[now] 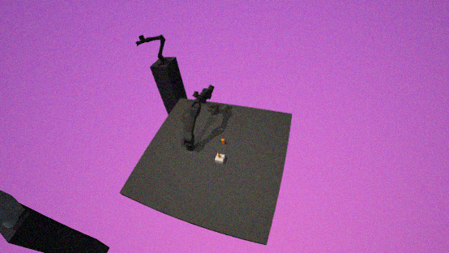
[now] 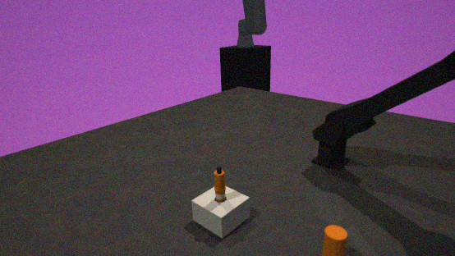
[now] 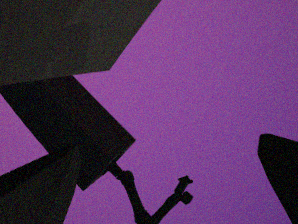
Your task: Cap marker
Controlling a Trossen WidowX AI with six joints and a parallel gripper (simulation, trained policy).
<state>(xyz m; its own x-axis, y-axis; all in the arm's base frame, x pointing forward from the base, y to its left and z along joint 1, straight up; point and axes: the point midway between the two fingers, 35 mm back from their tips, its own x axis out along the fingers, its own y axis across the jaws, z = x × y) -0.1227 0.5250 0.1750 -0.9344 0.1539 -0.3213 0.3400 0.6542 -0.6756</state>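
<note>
The orange cap is 43 cm ahead of my gripper tip, 40 cm to the right of it and 14 cm below it. Also, from my gripper tip: white holder block (58 cm to the right, 46 cm ahead, 14 cm below).
</note>
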